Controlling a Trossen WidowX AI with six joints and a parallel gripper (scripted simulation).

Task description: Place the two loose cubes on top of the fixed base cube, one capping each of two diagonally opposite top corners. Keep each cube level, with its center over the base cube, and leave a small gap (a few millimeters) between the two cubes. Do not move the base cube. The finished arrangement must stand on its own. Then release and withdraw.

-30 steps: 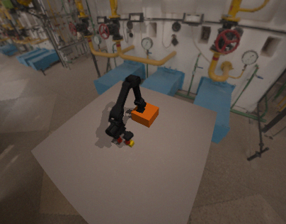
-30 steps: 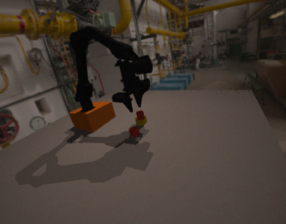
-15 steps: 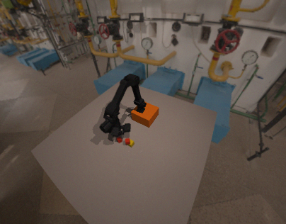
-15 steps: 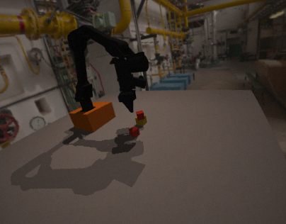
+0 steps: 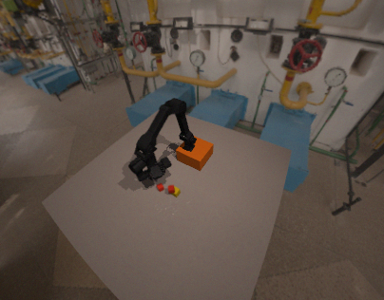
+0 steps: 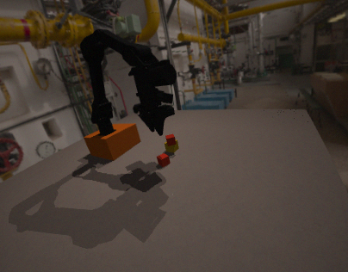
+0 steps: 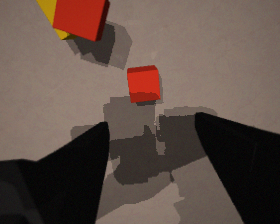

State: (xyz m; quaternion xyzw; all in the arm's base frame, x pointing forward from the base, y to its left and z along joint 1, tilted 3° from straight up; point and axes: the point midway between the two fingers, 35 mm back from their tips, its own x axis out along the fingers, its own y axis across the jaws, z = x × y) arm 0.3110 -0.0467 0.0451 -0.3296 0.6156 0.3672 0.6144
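Now: the yellow base cube 10 mm behind my gripper tip, 100 mm to the left of it and 100 mm below it.
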